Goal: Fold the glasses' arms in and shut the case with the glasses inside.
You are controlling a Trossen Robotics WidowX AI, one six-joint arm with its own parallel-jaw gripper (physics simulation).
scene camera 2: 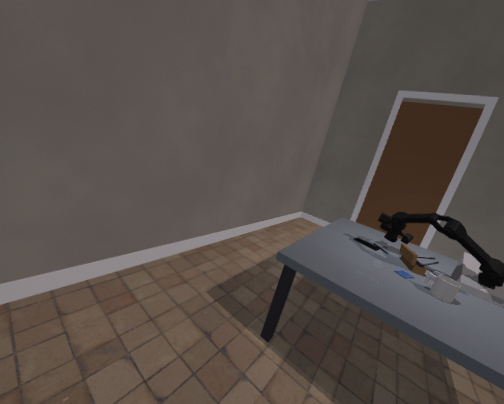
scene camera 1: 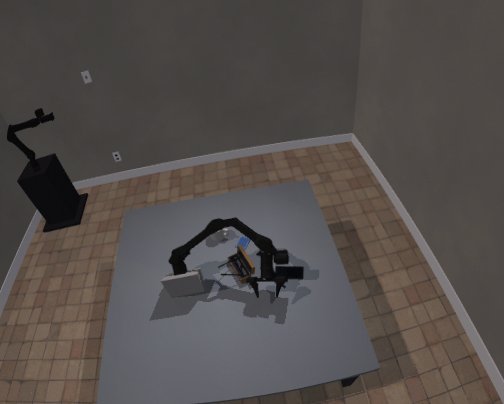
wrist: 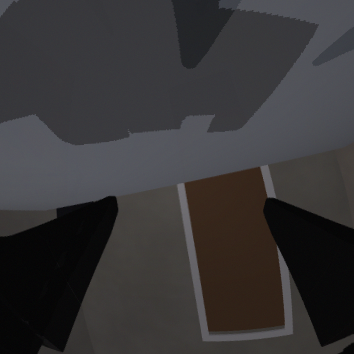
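Where they show: gripper, between the fingertips: (scene camera 1: 267, 297) (wrist: 191, 204); arm's base, origin of its link: (scene camera 2: 486, 280) (scene camera 1: 180, 273).
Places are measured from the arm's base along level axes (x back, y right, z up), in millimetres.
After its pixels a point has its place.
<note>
The brown glasses case (scene camera 1: 246, 259) {x -351, y 10, z 14 mm} (scene camera 2: 408, 255) {x -349, y -45, z -16 mm} stands open on the table, its lid raised. The dark glasses sit in it, and their two thin arms stick out unfolded over the side away from the lid; one glasses arm (scene camera 1: 230, 274) shows in scene camera 1. My gripper (scene camera 1: 268, 296) {x -403, y 246, z 2 mm} (wrist: 191, 204) {x -403, y 246, z 2 mm} is open and empty. It is above the table, beside the case on its lid side in scene camera 1. The case and glasses do not show in the wrist view. Parts of the case's near end are close to or behind the gripper in scene camera 1.
A black flat device (scene camera 1: 295, 272) {x -584, y 100, z -76 mm} (scene camera 2: 367, 243) {x -549, y 86, z -75 mm} lies past the gripper. A blue card (scene camera 1: 243, 243) {x -358, y -171, z -79 mm} (scene camera 2: 404, 274) {x -358, y -190, z -79 mm} and a white mug (scene camera 1: 224, 233) {x -264, y -247, z -47 mm} (scene camera 2: 444, 290) {x -235, y -306, z -36 mm} are near the case. A pale box (scene camera 1: 184, 284) {x -21, y 85, z 19 mm} is at the arm's base. The table edge (scene camera 2: 330, 292) {x -631, y -611, z -123 mm} faces scene camera 2.
</note>
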